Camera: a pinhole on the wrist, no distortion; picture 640 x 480 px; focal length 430.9 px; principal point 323.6 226.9 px. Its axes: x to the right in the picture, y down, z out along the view. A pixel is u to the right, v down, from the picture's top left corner.
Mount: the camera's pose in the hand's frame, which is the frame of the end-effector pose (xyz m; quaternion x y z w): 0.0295 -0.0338 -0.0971 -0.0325 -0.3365 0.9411 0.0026
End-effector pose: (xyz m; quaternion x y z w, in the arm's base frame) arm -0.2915 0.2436 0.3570 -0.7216 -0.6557 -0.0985 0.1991
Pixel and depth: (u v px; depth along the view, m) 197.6 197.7 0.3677
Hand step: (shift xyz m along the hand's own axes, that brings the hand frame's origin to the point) 0.1132 -0.2502 0.2087
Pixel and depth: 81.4 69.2 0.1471
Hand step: 0.1018 -0.0875 0.0554
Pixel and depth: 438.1 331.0 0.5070
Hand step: -0.1348 -0.4460 0.2084
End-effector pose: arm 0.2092 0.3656 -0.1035 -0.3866 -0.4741 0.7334 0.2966
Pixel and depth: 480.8 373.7 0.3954
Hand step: -0.1370 -0.3845 0.1140
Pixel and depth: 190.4 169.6 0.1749
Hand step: 0.0720 -0.1280 0.0558
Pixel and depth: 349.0 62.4 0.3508
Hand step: -0.0155 -0.1518 0.2571
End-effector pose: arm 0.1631 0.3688 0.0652 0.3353 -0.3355 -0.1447 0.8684
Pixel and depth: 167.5 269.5 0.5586
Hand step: 0.1972 -0.4356 0.3108
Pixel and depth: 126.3 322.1 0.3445
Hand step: 0.1665 -0.3150 0.1298
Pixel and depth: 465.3 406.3 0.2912
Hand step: -0.0823 -0.3094 0.0450
